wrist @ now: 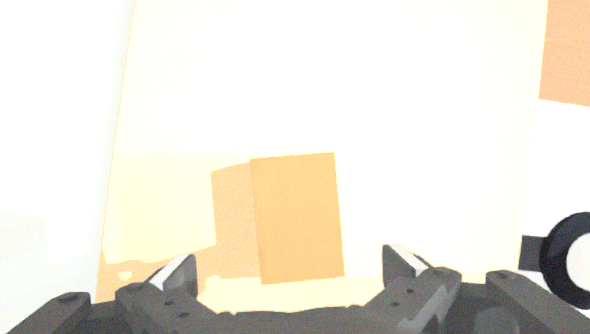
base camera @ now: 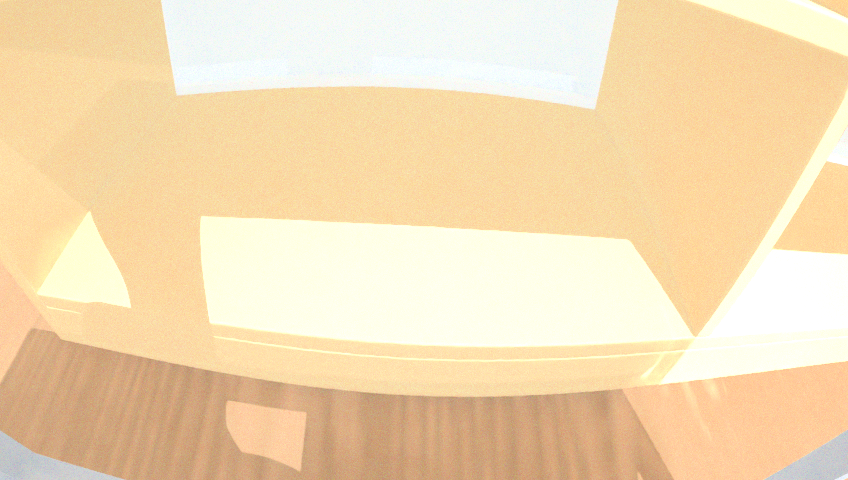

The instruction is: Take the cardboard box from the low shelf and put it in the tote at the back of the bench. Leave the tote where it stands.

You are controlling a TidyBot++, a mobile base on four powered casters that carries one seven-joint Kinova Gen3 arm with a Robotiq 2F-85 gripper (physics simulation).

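Places are measured from the arm's base along level axes (x right, y up, z back), in metres.
Pixels of known places: gripper, fingertip midpoint: (wrist: pixel 290 269).
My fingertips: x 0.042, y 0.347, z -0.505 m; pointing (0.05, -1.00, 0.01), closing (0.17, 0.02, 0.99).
Behind a point stands the place of what it marks.
The cardboard box (wrist: pixel 301 220) {y 0.263, x 0.053, z -0.496 m} shows in the wrist view as an orange-tan rectangular face with a duller side face on its left. It sits on a very bright, pale surface (wrist: pixel 410 125) {y 0.213, x 0.139, z -0.408 m}. My gripper (wrist: pixel 290 269) {y 0.347, x 0.042, z -0.505 m} is wide open and empty at the bottom of the wrist view, one finger to each side of the box's lower end in the picture. The gap between fingertips and box is hard to judge. Neither the box nor the gripper can be made out in the base camera view. The tote cannot be made out in either view.
In the base camera view, a pale wooden shelf unit (base camera: pixel 728 154) {y -0.186, x 0.238, z -0.365 m} with upright side panels spans the front, above a brown wooden floor (base camera: pixel 476 434) {y -0.397, x 0.060, z -0.255 m}. A black ring-shaped thing (wrist: pixel 554 262) with a dark block lies at the wrist view's right edge, below an orange patch (wrist: pixel 567 55) {y -0.397, x 0.509, z 0.258 m}.
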